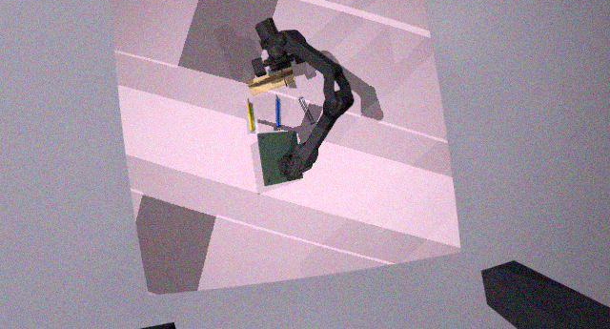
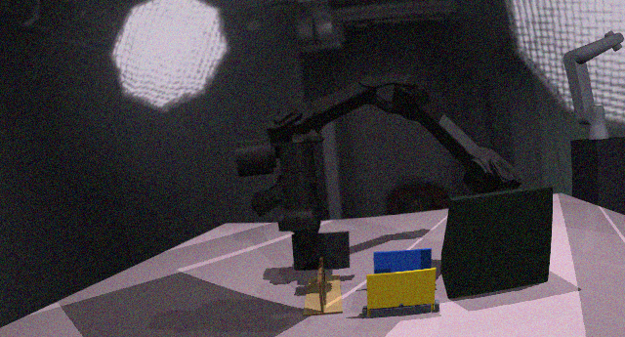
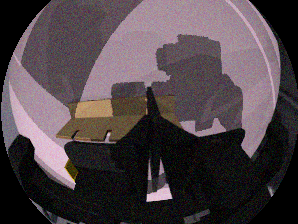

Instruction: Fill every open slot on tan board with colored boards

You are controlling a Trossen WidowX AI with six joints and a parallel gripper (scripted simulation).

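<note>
Right now the tan board is 3 cm behind my gripper tip, 5 cm to the left of it and 3 cm below it. From my gripper tip the other things lie so: yellow board 15 cm behind, 16 cm to the left, 3 cm below; blue board 17 cm behind, 5 cm to the left, 3 cm below; black board 2 cm behind.
</note>
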